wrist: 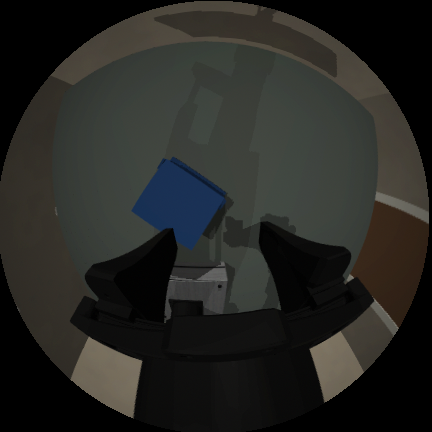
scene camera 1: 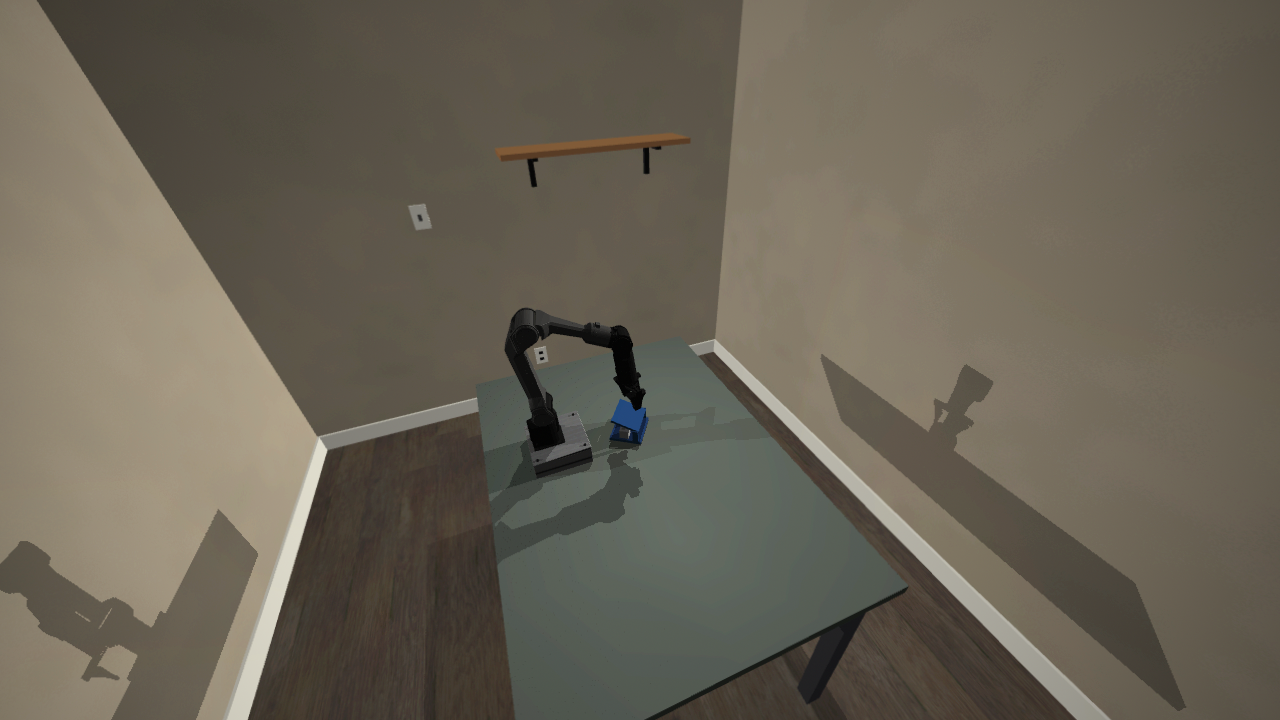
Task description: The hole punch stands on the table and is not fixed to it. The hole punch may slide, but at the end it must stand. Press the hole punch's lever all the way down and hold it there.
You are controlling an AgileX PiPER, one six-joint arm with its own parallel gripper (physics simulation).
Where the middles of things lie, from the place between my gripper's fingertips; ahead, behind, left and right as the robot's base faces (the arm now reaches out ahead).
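The blue lever [scene camera 1: 625,416] is 5 cm to the left of my hand and 10 cm below it, as I see it. There is also the blue hole punch [scene camera 1: 618,434], which is 5 cm to the left of my hand and 12 cm below my hand.
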